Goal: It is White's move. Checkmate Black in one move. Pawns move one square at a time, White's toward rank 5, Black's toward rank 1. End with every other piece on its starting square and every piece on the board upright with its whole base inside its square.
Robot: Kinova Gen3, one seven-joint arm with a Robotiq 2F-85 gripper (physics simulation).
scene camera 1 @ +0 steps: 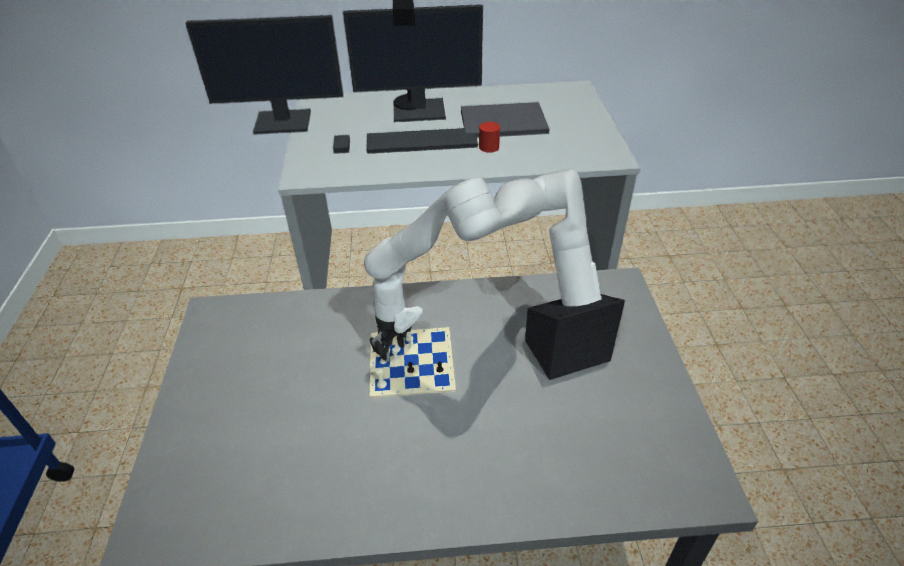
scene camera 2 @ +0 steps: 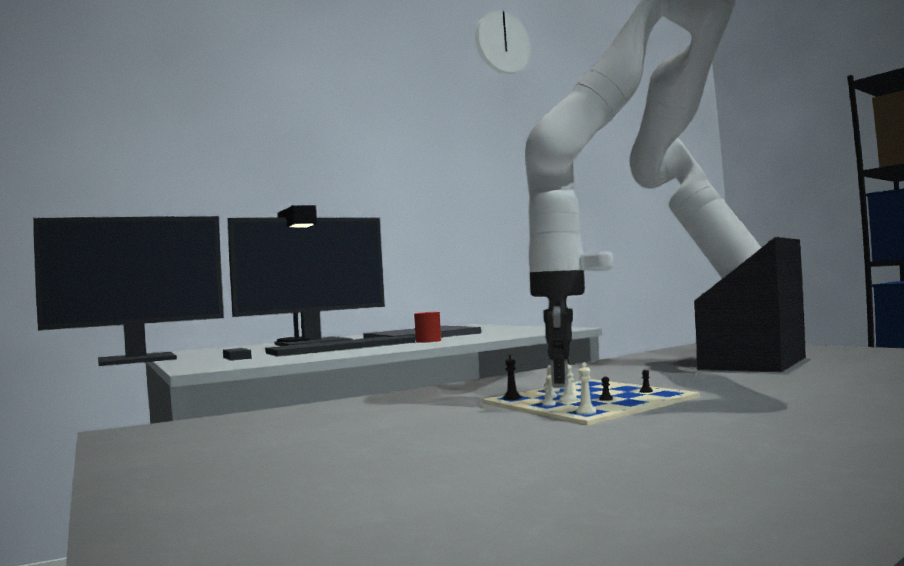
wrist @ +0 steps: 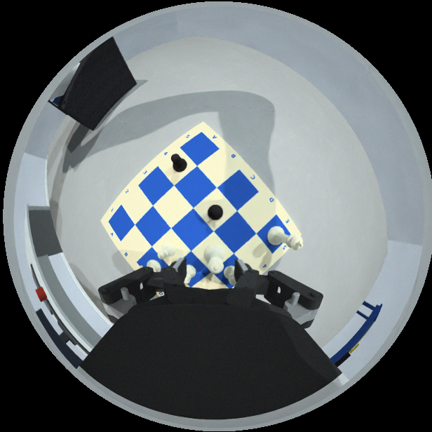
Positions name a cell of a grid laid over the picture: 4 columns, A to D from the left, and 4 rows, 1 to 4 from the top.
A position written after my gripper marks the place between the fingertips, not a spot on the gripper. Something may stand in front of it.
Scene:
My gripper shows in scene camera 1 (B3), in scene camera 2 (C3) and in the wrist view (B3). A chessboard shows in scene camera 1 (B3), in scene camera 2 (C3) and in the wrist view (B2).

